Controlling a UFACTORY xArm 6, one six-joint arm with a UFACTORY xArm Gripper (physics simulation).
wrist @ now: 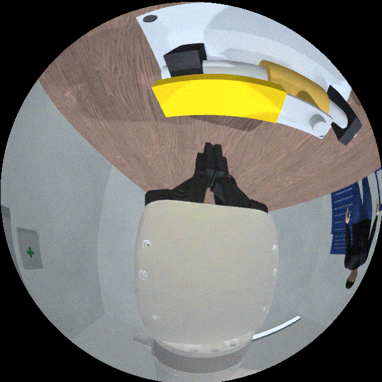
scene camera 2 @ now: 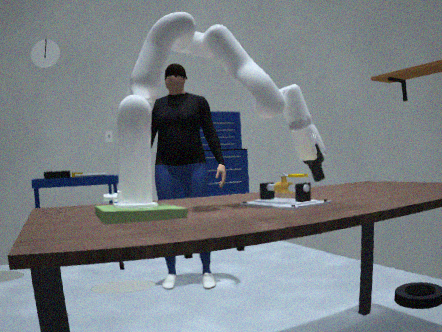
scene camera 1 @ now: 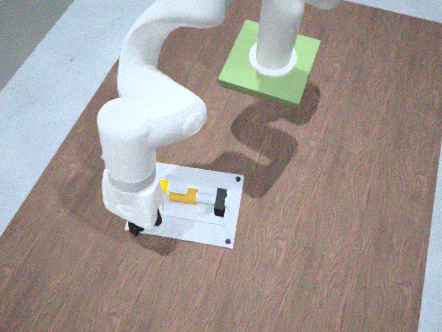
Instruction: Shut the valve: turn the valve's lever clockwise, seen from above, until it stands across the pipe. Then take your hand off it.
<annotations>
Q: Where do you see a yellow valve lever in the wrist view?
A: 210, 93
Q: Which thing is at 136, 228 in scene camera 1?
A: My gripper.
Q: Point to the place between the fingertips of my gripper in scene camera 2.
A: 320, 180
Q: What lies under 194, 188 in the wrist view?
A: My gripper.
</annotations>
